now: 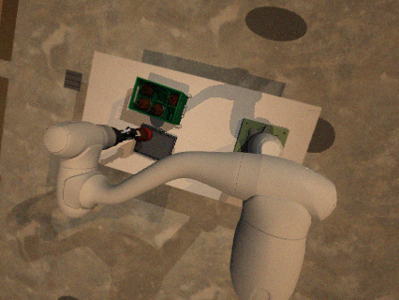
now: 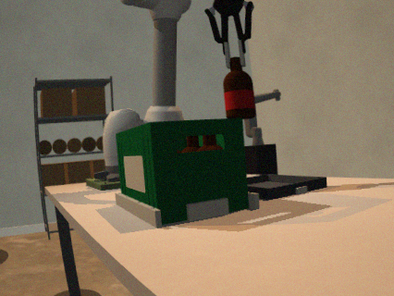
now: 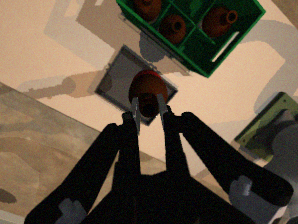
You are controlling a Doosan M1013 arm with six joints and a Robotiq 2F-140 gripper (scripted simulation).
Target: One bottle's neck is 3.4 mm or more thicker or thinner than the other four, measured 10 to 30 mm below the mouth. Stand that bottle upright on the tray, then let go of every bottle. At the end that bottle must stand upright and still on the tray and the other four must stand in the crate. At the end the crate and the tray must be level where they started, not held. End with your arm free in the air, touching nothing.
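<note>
The brown bottle lies 90 mm below my hand. The rest, counted from my hand: green crate: 270 mm below, 190 mm to the right, 20 mm ahead; then dark tray: 340 mm below, 70 mm to the left.
</note>
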